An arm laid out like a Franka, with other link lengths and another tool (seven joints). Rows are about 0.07 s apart.
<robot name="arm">
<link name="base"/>
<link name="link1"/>
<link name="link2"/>
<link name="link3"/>
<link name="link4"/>
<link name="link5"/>
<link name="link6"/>
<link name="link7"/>
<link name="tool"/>
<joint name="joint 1" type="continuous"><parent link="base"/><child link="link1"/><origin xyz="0 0 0.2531" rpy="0 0 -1.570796"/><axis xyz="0 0 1"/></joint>
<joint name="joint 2" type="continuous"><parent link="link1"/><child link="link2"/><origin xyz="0 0 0" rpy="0 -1.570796 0"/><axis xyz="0 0 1"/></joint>
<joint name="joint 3" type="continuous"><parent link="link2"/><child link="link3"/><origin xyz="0.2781 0 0" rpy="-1.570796 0 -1.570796"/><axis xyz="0 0 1"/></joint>
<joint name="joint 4" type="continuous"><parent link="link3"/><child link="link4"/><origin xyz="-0.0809 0 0" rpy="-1.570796 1.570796 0"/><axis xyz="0 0 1"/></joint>
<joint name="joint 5" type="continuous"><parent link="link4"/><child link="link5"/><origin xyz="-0.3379 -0.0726 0" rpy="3.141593 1.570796 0"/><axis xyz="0 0 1"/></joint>
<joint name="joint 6" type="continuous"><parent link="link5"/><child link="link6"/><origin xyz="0 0 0" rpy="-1.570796 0 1.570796"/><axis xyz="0 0 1"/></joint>
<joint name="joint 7" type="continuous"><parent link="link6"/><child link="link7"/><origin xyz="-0.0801 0 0" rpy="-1.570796 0 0"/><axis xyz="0 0 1"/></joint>
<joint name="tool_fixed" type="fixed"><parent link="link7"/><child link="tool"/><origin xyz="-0.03 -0.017 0.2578" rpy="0 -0.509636 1.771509"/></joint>
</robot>
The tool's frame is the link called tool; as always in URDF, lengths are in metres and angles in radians. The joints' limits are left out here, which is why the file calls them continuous.
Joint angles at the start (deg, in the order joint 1, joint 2, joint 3, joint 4, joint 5, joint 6, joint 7):
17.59, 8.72, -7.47, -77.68, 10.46, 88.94, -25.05
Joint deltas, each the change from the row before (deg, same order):
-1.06, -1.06, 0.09, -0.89, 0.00, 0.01, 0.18
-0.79, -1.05, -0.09, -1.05, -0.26, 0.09, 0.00
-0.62, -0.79, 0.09, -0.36, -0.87, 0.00, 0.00
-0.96, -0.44, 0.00, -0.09, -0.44, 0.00, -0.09
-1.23, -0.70, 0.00, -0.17, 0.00, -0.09, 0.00
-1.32, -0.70, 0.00, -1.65, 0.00, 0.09, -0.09
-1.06, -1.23, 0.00, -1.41, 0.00, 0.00, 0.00
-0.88, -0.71, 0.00, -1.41, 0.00, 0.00, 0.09
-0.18, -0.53, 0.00, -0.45, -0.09, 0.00, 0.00
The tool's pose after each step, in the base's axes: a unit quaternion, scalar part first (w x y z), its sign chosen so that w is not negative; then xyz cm. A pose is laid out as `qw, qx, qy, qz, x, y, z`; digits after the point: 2 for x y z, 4 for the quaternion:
0.1722, 0.5511, 0.8139, -0.0641, 56.10, 13.79, 36.42
0.1730, 0.5576, 0.8092, -0.0659, 55.89, 12.71, 36.63
0.1797, 0.5610, 0.8051, -0.0691, 55.81, 11.75, 37.07
0.1836, 0.5671, 0.7998, -0.0709, 55.92, 10.59, 37.41
0.1852, 0.5760, 0.7931, -0.0698, 55.90, 9.35, 37.95
0.1784, 0.5842, 0.7881, -0.0761, 55.57, 7.99, 37.33
0.1756, 0.5916, 0.7830, -0.0778, 55.08, 6.89, 37.39
0.1696, 0.5979, 0.7791, -0.0826, 54.65, 5.99, 36.94
0.1701, 0.5992, 0.7780, -0.0826, 54.44, 5.75, 37.09

